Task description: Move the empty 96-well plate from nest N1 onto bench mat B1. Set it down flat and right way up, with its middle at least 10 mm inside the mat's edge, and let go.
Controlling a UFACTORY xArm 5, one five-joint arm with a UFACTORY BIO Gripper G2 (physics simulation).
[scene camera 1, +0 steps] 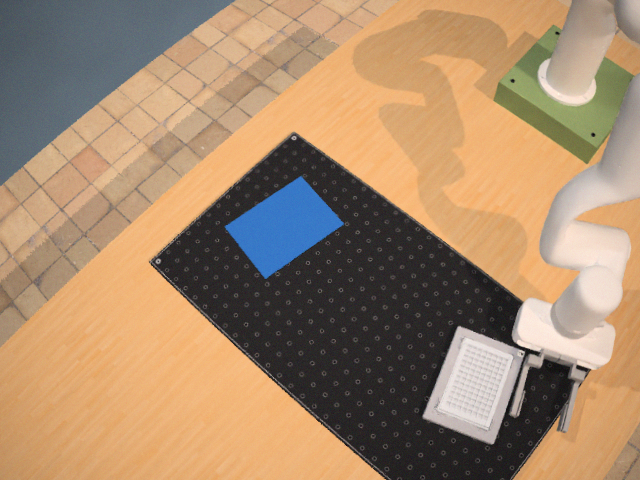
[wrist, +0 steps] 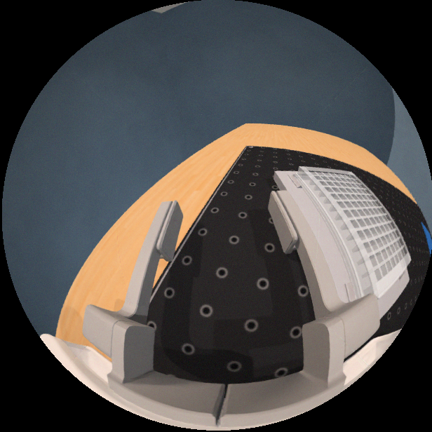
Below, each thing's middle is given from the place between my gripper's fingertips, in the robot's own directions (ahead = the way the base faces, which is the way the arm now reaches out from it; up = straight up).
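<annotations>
From my hand: blue bench mat point(scene camera 1: 276, 231), 540 mm to the right, 10 mm below, 110 mm behind; grey nest point(scene camera 1: 449, 422), 10 mm below, 10 mm behind, 120 mm to the right; white 96-well plate point(scene camera 1: 476, 382), 10 mm above, 10 mm behind, 120 mm to the right.
</annotations>
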